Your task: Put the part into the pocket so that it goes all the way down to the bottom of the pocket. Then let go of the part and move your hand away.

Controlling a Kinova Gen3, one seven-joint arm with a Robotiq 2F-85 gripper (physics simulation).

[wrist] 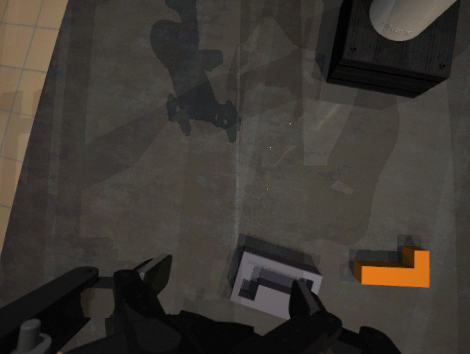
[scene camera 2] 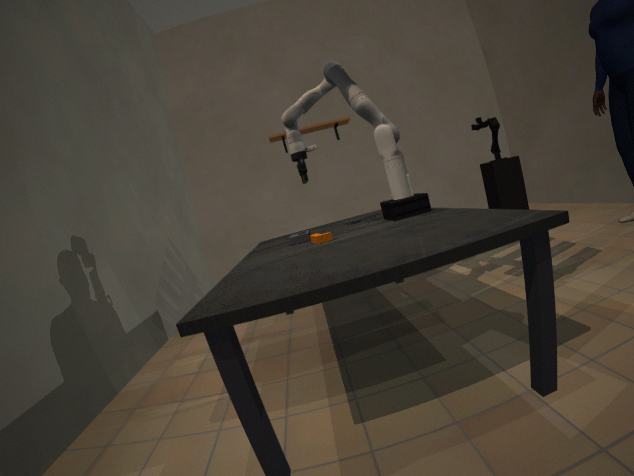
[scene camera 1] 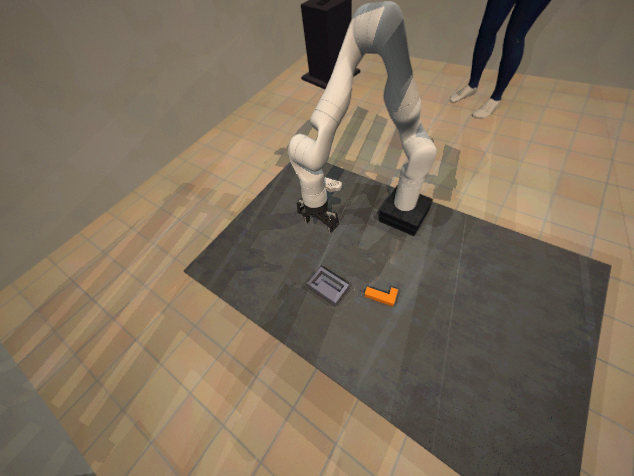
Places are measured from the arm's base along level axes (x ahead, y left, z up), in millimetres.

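Where they show: gripper, fingertip midpoint: (wrist: pixel 229 281) (scene camera 2: pixel 305 182) (scene camera 1: pixel 319 226); arm's base, link origin: (wrist: pixel 398 13) (scene camera 2: pixel 403 197) (scene camera 1: pixel 404 202).
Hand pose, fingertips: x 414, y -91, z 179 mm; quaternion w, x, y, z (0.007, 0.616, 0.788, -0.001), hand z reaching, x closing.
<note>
Things, the pixels of their top centre, and the offset from my fingertips. Level surfaces: height alone.
- orange L-shaped part, top centre: (wrist: pixel 395 267) (scene camera 2: pixel 319 233) (scene camera 1: pixel 381 291) dx -39, dy +260, dz -228 mm
- grey block with the L-shaped pocket, top centre: (wrist: pixel 275 288) (scene camera 1: pixel 327 283) (scene camera 2: pixel 299 233) dx +76, dy +90, dz -222 mm
- dark table, surface height: dz -258 mm
The orange L-shaped part (scene camera 1: pixel 381 295) (scene camera 2: pixel 321 238) (wrist: pixel 395 276) lies flat on the dark table. The grey block with the L-shaped pocket (scene camera 1: pixel 333 294) (scene camera 2: pixel 298 238) (wrist: pixel 272 298) lies beside it, to its left in the wrist view, with a gap between them. The pocket is empty. My gripper (scene camera 1: pixel 319 224) (scene camera 2: pixel 304 181) (wrist: pixel 229 281) is open and empty, high above the table, fingers pointing down. In the wrist view, the right finger covers a corner of the block. The part lies to the right of both fingers there.
The dark table (scene camera 1: pixel 486 358) (scene camera 2: pixel 358 256) (wrist: pixel 150 200) carries the black arm base (scene camera 1: pixel 402 219) (scene camera 2: pixel 406 207) (wrist: pixel 395 65) at its back edge. A wall shelf (scene camera 2: pixel 327 125), a black pedestal (scene camera 1: pixel 327 46) (scene camera 2: pixel 504 184) and a standing person (scene camera 1: pixel 512 51) (scene camera 2: pixel 617 56) are away from the table.
</note>
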